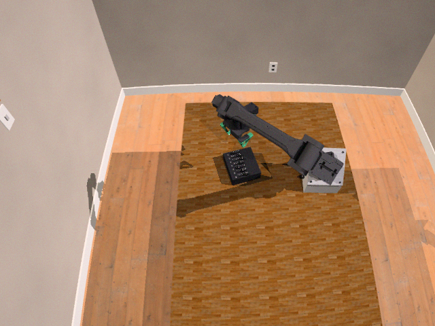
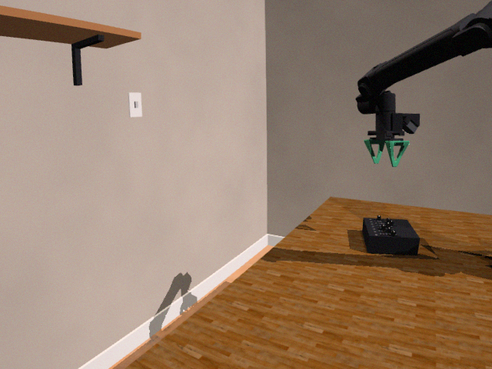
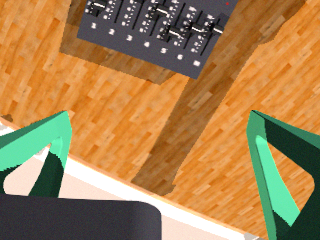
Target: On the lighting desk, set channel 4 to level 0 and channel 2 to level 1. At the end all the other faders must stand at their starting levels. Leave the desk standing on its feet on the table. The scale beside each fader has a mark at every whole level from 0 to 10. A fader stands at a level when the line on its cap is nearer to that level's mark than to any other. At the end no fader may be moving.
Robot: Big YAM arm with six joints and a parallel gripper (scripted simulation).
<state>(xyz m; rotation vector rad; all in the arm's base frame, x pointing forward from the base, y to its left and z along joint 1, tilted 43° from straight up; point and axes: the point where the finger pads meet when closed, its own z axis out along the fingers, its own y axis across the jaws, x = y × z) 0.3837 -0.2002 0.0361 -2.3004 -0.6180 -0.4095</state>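
The channel 2 fader cap is 3 cm behind my hand, 4 cm to the right of it and 19 cm below it. Also, from my hand: channel 5 fader cap 1 cm behind, 3 cm to the left, 19 cm below; channel 3 cap 3 cm behind, 2 cm to the right, 19 cm below; channel 4 fader cap 2 cm behind, 19 cm below.
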